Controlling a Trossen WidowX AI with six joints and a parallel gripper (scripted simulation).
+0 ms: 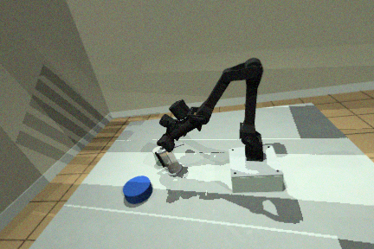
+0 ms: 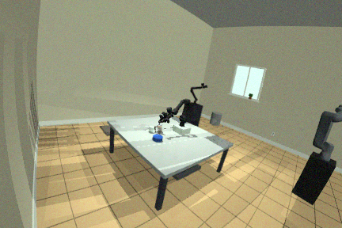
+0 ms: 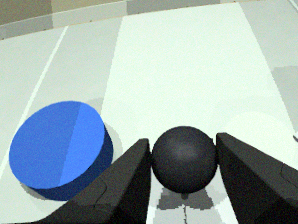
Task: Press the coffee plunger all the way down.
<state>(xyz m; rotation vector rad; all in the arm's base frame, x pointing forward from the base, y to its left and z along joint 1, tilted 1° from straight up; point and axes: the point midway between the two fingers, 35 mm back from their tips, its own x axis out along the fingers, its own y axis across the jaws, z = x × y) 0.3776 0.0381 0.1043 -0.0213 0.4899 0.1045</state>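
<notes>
Now: gripper tip 90 mm above the coffee press, 10 mm to the left of it and 10 mm past it.
</notes>
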